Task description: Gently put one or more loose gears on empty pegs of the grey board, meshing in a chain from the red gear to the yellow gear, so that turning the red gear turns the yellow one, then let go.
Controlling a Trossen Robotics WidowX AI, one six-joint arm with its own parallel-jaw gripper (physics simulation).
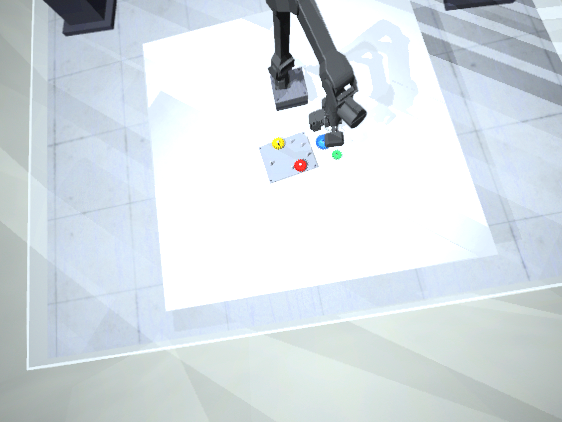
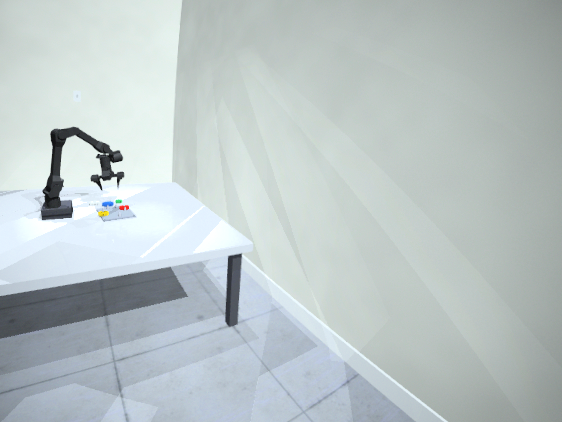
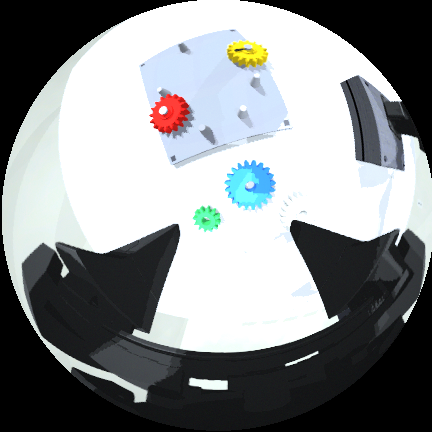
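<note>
The grey board lies flat on the table. The red gear and the yellow gear sit on its pegs, apart; several other pegs are bare. A large blue gear, a small green gear and a white gear lie loose beside the board. The white gear is faint against the table. My gripper is open and empty, above the table near the loose gears.
The arm's base stands on the white table beside the board. The forearm reaches over the table.
</note>
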